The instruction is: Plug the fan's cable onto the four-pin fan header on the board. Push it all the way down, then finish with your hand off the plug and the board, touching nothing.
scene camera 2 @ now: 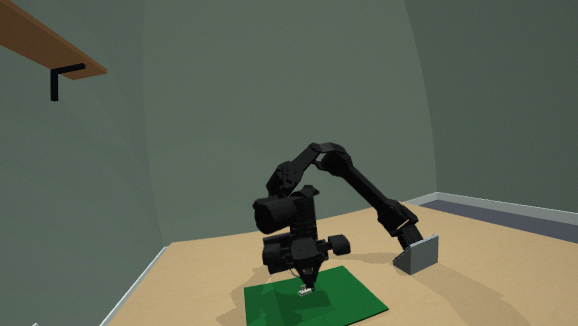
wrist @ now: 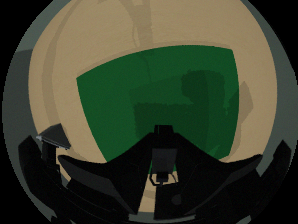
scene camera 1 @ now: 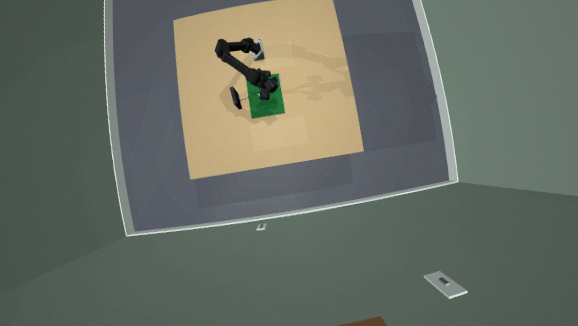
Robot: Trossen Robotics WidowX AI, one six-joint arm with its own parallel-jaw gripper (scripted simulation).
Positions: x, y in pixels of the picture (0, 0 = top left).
Scene:
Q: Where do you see a dark fan plug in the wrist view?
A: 165, 149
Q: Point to a green board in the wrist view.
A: At 194, 88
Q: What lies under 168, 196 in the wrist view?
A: A black fan.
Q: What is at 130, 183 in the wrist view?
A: The gripper.

